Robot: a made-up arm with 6 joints.
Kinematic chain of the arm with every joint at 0, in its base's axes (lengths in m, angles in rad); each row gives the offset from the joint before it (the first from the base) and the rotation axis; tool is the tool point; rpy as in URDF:
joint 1: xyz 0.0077 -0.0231 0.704 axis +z
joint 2: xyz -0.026 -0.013 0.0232 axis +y
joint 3: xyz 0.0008 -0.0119 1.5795 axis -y
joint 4: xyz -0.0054 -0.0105 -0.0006 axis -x
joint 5: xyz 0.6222 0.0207 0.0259 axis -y
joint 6: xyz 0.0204 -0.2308 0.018 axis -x
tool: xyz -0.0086 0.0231 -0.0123 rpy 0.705 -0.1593 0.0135
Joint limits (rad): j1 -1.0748..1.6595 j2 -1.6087..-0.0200 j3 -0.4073..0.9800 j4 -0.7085..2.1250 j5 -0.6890..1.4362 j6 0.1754..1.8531
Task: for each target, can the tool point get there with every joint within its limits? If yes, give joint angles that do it. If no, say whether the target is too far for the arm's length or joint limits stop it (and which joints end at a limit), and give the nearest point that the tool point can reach.
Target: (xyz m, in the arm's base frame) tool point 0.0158 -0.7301 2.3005
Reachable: yes | joints 1.2535 -0.7718 -0.1256 0.2593 0.5136 0.9289
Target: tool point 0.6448 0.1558 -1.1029
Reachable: no: joint limits stop it (at a limit: joint 1, joint 2, joint 3, joint 4, joint 5) | nearest point 0.3362 -1.2514 1.2016 | short by 2.718 m
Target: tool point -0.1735 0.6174 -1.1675
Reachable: no: joint limits stop it (at a limit: joint 1, joint 2, joint 3, joint 4, joint 5) | nearest point -0.7740 0.9828 1.1998 | short by 2.470 m
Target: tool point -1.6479 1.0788 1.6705
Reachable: yes | joints -0.6057 -1.2786 0.7222 1.4334 0.6469 0.8732
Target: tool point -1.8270 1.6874 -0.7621
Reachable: no: too far | nearest point -1.6401 1.5131 0.7969 | short by 1.580 m
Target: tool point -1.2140 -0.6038 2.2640
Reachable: yes | joints 0.3121 -0.9690 0.3908 0.7360 -0.3805 0.8788
